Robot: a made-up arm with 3 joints. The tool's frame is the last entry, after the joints.
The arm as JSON. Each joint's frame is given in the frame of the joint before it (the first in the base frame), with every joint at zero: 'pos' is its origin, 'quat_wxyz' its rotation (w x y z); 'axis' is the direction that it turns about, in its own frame. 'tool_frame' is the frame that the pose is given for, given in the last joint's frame.
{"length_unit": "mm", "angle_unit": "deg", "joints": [
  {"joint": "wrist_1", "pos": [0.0, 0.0, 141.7], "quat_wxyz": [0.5, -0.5, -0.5, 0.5], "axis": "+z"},
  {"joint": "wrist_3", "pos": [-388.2, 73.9, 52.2], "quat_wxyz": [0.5, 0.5, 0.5, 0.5], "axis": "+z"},
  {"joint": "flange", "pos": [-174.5, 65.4, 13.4], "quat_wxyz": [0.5, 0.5, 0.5, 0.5], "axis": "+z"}
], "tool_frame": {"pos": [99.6, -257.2, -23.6], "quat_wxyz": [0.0, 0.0, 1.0, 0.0]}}
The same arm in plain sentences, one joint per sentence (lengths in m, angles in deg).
The arm has three revolute joints in a row. What follows holds with every joint at zero, and every direction is one of the base frame's.
The first joint sits 0.1417 m along +z from the base frame's origin and turns about -x.
The second joint sits 0.0522 m along -x and 0.3882 m along -y and 0.0739 m along -z from the first joint and turns about +y.
The third joint sits 0.0654 m along -x and 0.0134 m along +y and 0.1745 m along +z from the second joint and turns about -z.
The tool frame, which is the frame that the pose is given for, sits 0.0996 m along -x and 0.2572 m along -y and 0.0236 m along +z from the third joint; its axes are parallel to the base frame's.

